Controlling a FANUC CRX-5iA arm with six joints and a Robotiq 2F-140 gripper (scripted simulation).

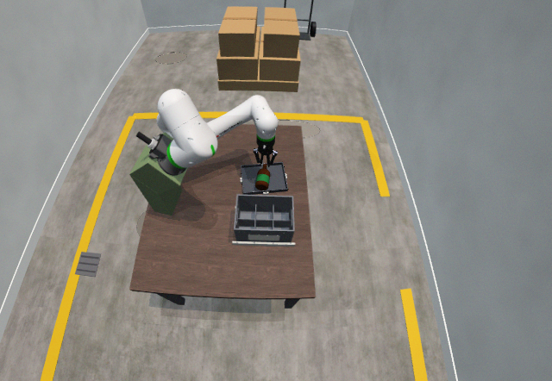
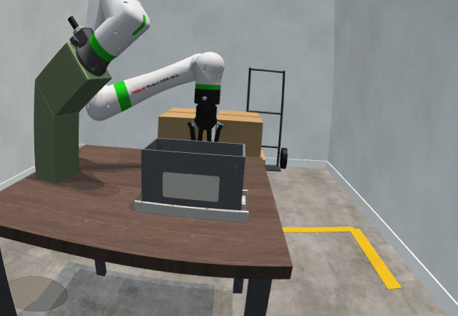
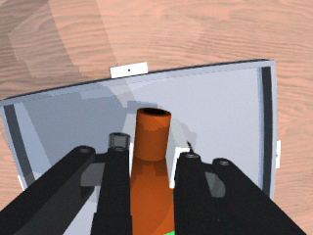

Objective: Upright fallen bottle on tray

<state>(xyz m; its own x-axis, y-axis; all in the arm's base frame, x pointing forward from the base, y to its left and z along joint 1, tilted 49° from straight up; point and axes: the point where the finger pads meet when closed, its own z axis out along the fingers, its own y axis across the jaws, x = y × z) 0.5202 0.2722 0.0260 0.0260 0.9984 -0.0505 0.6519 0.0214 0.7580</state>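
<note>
Right now my hand is 50 mm to the left of the brown bottle and 20 mm above it. Also, from my hand: grey tray (50 mm to the right, 50 mm below); dark grey crate (30 mm ahead, 350 mm to the right, 20 mm above).
</note>
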